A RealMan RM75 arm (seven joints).
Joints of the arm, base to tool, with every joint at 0 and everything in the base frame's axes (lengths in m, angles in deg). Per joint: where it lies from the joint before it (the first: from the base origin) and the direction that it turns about. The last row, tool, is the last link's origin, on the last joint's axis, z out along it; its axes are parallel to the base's.
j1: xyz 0 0 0.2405 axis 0 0 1
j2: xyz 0 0 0 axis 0 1 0
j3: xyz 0 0 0.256 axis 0 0 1
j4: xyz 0 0 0 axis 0 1 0
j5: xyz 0 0 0.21 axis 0 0 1
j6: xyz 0 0 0 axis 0 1 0
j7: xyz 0 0 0.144 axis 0 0 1
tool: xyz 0 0 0
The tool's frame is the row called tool.
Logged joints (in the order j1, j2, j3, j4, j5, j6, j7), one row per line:
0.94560 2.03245 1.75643 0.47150 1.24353 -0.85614 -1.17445
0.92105 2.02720 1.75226 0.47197 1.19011 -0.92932 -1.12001
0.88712 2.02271 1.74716 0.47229 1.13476 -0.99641 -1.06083
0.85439 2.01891 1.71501 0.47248 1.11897 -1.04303 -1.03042
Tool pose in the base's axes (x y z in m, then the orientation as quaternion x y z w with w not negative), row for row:
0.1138 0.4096 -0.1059 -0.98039 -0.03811 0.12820 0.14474
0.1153 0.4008 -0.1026 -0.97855 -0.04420 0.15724 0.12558
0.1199 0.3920 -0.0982 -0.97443 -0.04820 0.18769 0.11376
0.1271 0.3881 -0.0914 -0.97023 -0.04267 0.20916 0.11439
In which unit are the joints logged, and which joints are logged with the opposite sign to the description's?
The joints are logged in radians. Opposite sign: j3, j4, j5, j7.
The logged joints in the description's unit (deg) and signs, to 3 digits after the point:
54.179 116.451 -100.636 -27.015 -71.249 -49.053 67.291
52.772 116.150 -100.397 -27.042 -68.188 -53.246 64.172
50.828 115.893 -100.105 -27.060 -65.017 -57.090 60.781
48.953 115.675 -98.263 -27.071 -64.112 -59.761 59.039

